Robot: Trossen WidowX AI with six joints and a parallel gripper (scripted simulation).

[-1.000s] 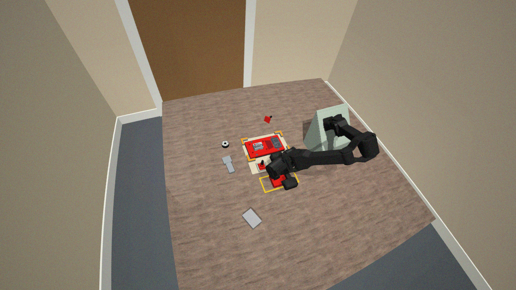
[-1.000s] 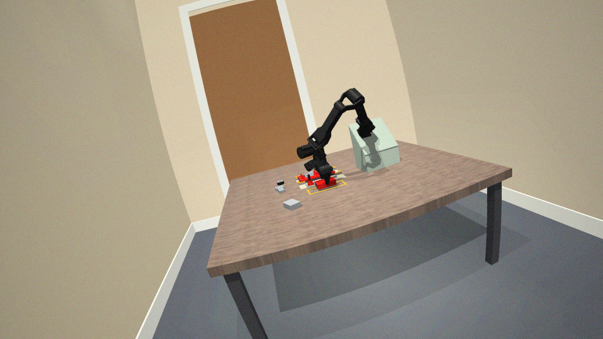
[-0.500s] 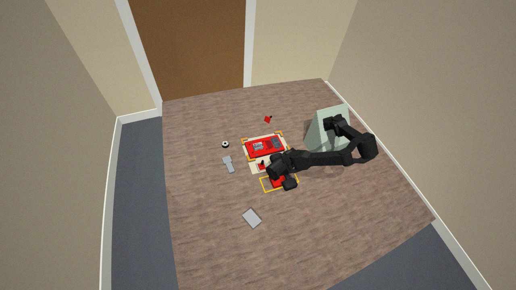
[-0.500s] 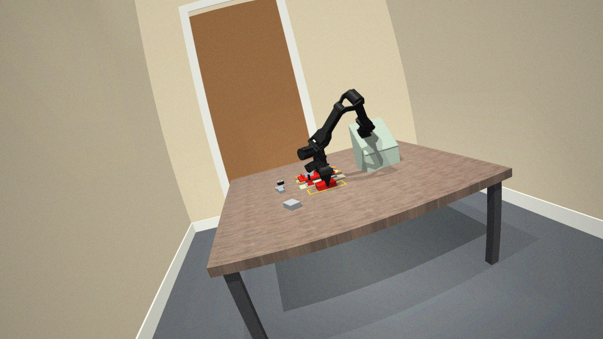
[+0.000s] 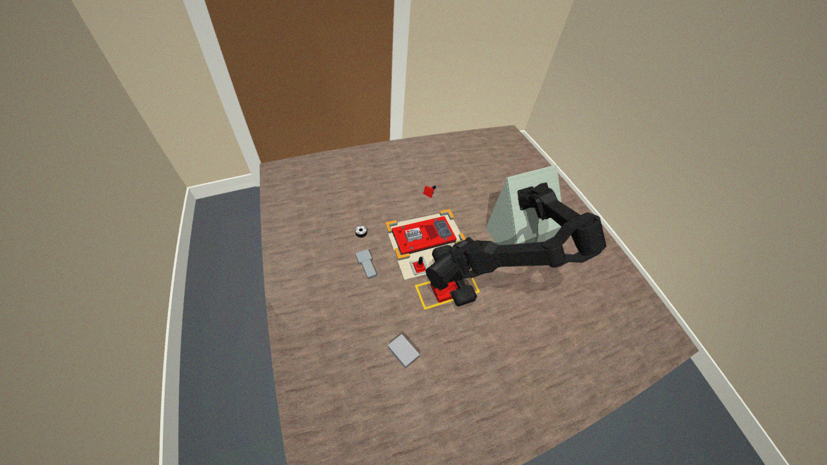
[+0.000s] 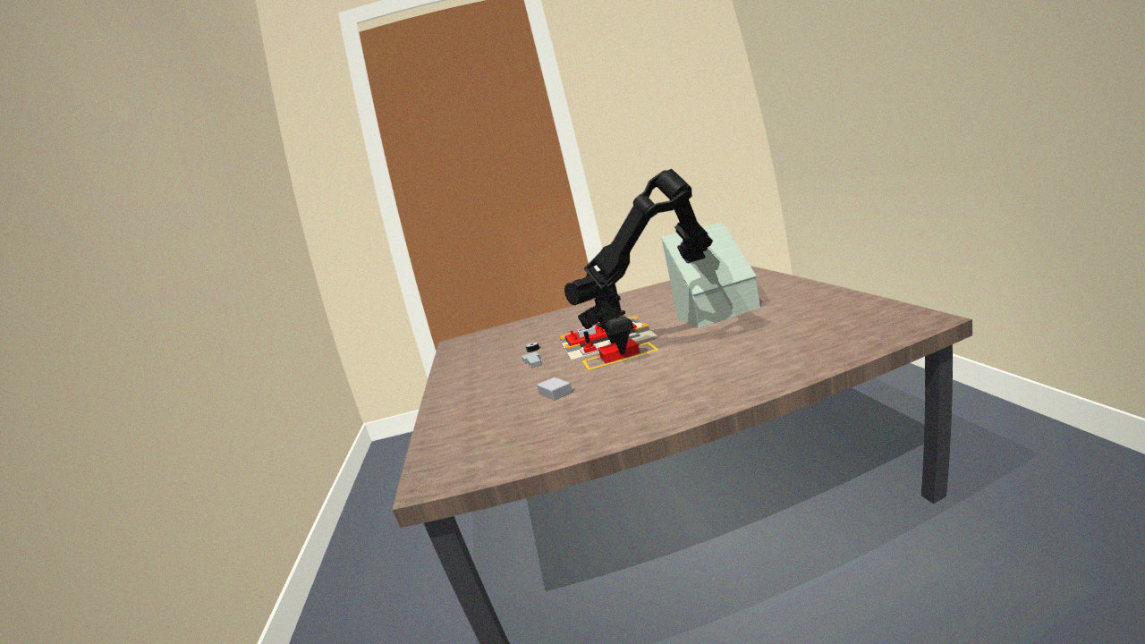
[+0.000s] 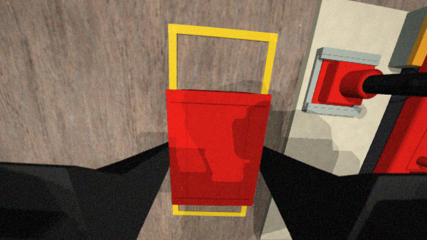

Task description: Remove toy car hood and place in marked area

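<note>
The red hood is right at my gripper tip. Also, from my gripper tip: small wheel 18 cm ahead, 31 cm to the right.
</note>
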